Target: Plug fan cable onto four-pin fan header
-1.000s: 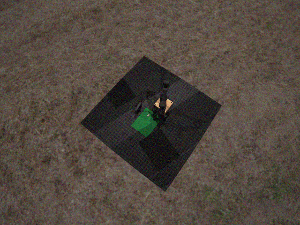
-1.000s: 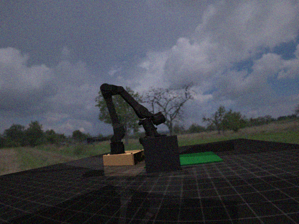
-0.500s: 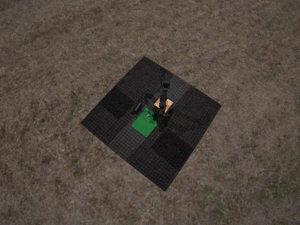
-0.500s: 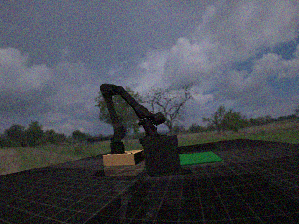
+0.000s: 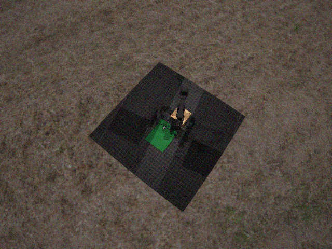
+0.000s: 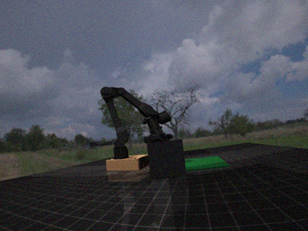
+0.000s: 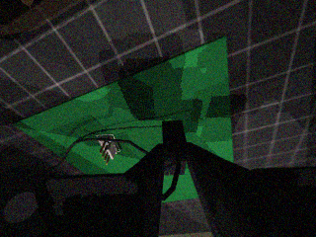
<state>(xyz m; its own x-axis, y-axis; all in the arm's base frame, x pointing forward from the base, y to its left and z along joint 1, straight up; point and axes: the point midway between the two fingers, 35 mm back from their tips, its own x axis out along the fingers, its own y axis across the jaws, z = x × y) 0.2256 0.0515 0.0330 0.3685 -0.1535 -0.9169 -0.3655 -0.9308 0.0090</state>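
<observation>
My gripper tip is now 2 cm short of the pale four-pin fan header, 10 cm to the left of it and 5 cm above it. Also, from my gripper tip: black fan plug (1 cm ahead, 1 cm below); black fan (2 cm ahead, 22 cm to the right, 1 cm above); green board (10 cm ahead, 6 cm to the right, 7 cm below).
</observation>
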